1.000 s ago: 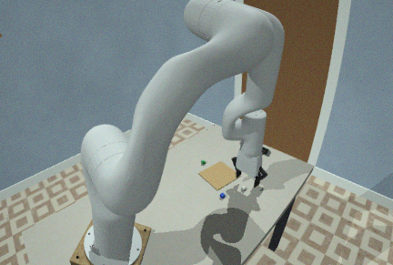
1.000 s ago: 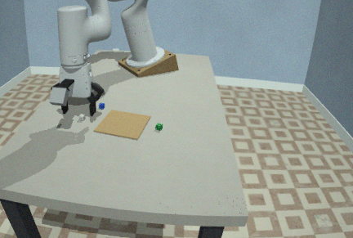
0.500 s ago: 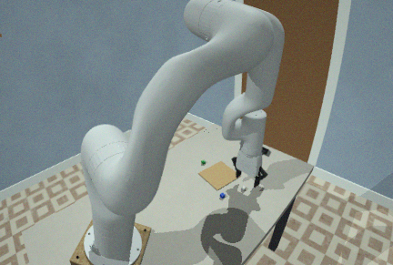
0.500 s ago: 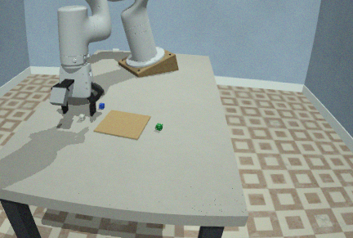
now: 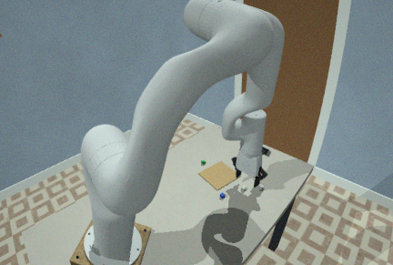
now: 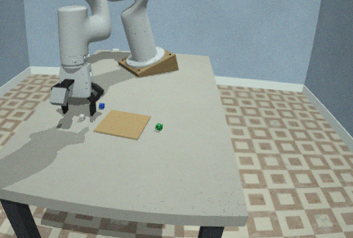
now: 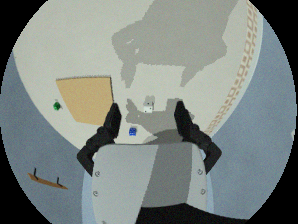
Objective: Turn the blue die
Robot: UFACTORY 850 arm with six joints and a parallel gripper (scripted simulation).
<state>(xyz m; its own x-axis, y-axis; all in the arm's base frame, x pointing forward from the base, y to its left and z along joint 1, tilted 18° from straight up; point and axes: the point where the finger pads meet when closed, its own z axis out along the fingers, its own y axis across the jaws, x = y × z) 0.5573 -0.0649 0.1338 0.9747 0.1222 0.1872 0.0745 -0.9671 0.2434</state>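
Right now my hand is 20 mm past the white die and 40 mm above it. Also, from my hand: blue die: 120 mm behind, 30 mm to the left, 40 mm below; then green die: 20 mm behind, 250 mm to the left, 40 mm below; then tan mat: 30 mm behind, 140 mm to the left, 40 mm below.
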